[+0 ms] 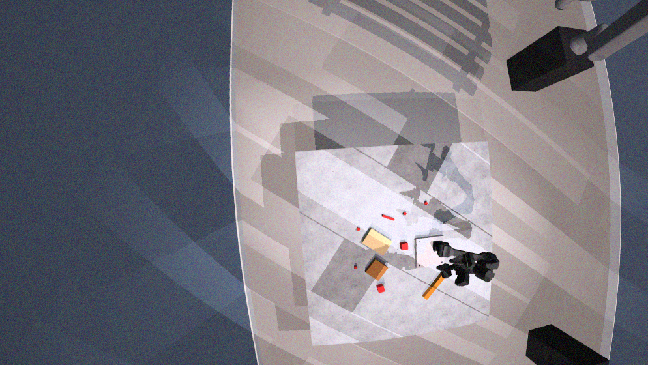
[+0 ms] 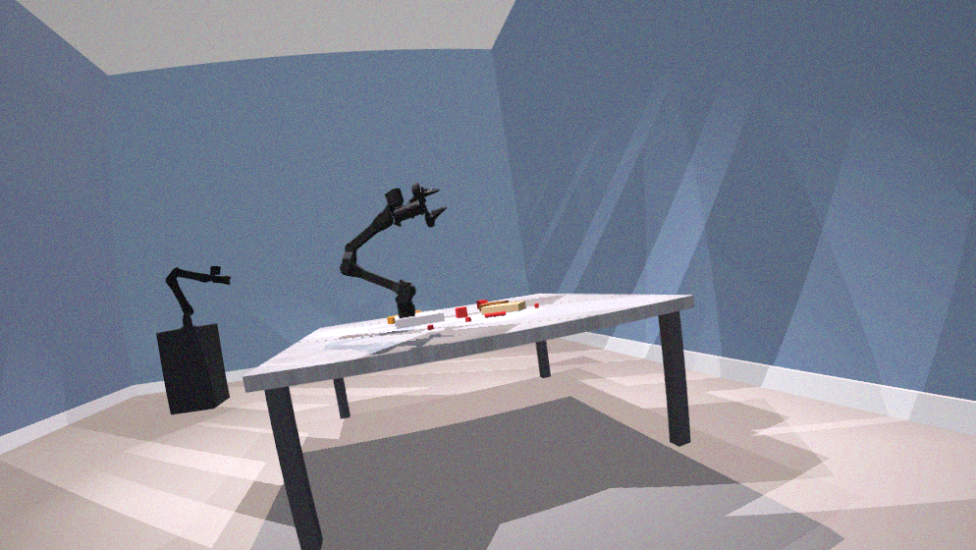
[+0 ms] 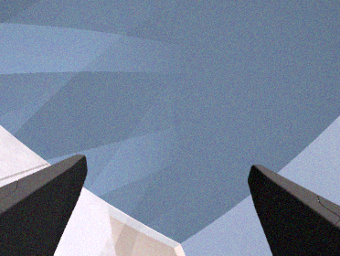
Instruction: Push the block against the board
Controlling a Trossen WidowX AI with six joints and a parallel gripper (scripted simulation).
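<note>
Right now the red bar is 480 mm below my gripper tip, 140 mm to the right of it and 110 mm ahead of it. The rest, counted from my gripper tip: orange bar 470 mm below, 340 mm to the left, 200 mm behind; then tan board 470 mm below, 190 mm ahead; then orange square block 470 mm below, 200 mm ahead, 180 mm to the left.
</note>
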